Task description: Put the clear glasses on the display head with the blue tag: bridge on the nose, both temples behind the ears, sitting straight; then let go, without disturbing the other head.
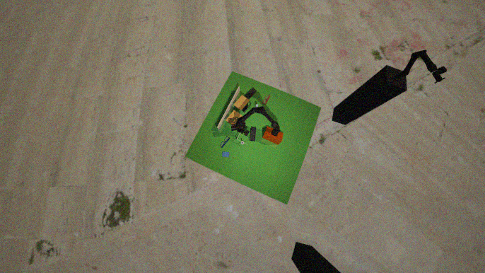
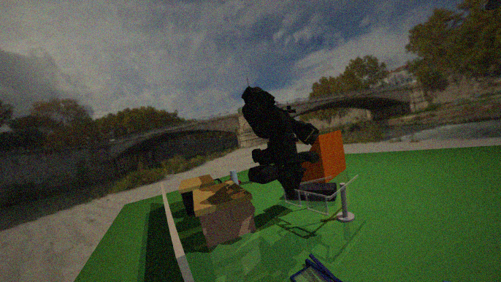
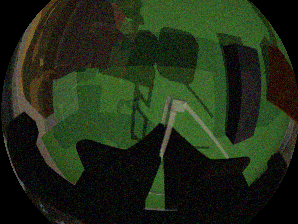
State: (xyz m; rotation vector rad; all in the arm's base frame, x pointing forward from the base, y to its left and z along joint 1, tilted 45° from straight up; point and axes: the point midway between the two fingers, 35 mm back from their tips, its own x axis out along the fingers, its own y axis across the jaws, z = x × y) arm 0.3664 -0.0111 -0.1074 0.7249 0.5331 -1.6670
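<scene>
Now: gripper tip 5 cm past the grey peg, 11 cm to the right of it and 4 cm above it. From my gripper tip the other things lie so: small blue square 9 cm ahead, 30 cm to the left, 6 cm below; pale strip 23 cm ahead, 25 cm to the right, 1 cm below; display head 10 cm ahead, 12 cm to the right.
</scene>
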